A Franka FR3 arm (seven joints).
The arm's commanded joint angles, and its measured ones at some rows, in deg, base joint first. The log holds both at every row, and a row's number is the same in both.
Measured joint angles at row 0: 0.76, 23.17, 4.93, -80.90, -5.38, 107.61, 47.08
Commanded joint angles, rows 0 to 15: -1.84, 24.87, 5.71, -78.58, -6.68, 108.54, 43.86; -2.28, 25.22, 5.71, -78.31, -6.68, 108.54, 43.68; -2.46, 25.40, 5.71, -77.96, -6.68, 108.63, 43.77; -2.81, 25.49, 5.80, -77.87, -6.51, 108.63, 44.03; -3.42, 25.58, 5.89, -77.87, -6.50, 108.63, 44.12; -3.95, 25.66, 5.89, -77.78, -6.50, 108.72, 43.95; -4.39, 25.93, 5.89, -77.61, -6.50, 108.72, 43.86; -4.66, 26.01, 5.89, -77.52, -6.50, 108.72, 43.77; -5.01, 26.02, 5.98, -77.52, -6.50, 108.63, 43.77; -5.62, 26.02, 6.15, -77.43, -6.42, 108.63, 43.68; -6.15, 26.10, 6.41, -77.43, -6.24, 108.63, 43.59; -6.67, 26.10, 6.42, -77.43, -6.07, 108.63, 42.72; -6.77, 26.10, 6.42, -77.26, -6.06, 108.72, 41.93; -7.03, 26.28, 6.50, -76.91, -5.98, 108.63, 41.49; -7.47, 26.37, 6.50, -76.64, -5.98, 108.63, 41.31; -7.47, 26.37, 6.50, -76.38, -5.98, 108.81, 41.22
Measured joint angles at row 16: -5.70, 24.91, 5.32, -78.83, -5.77, 108.14, 43.28
